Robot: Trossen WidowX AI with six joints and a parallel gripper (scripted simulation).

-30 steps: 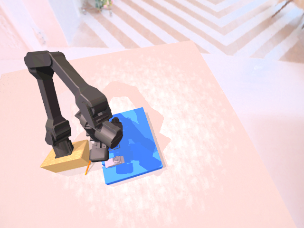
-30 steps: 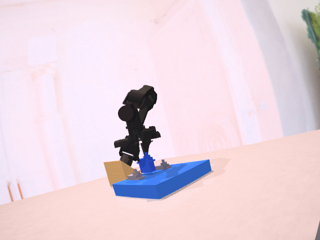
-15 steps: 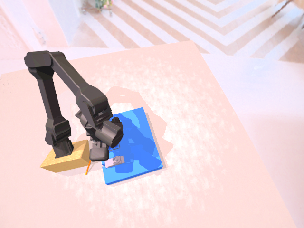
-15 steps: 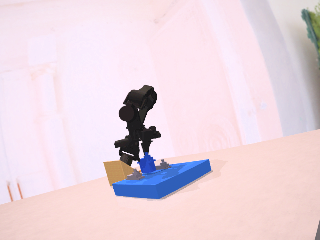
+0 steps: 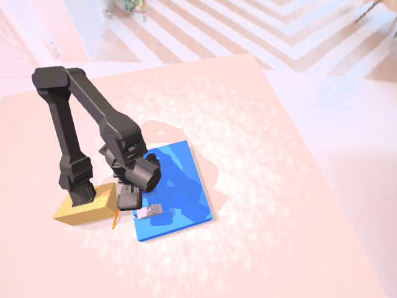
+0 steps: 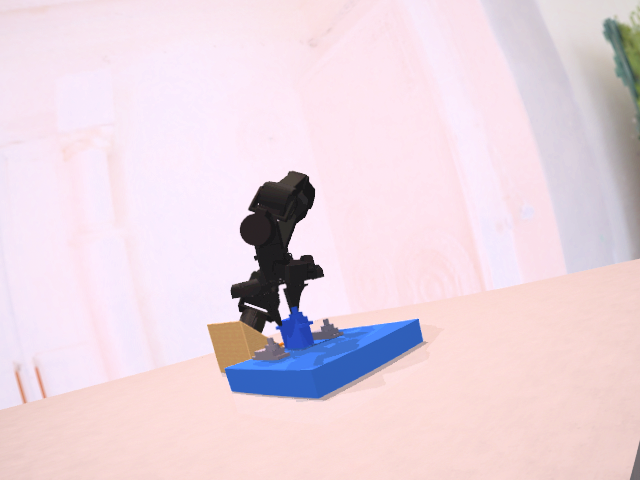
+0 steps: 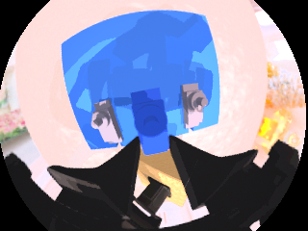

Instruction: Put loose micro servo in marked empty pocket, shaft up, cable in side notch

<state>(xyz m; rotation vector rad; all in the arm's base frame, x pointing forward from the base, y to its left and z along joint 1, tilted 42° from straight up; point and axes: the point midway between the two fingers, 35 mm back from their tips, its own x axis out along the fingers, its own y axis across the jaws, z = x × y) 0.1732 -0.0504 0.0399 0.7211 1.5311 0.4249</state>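
Right now the blue deck is 12 cm ahead of my gripper tip and 7 cm below it.
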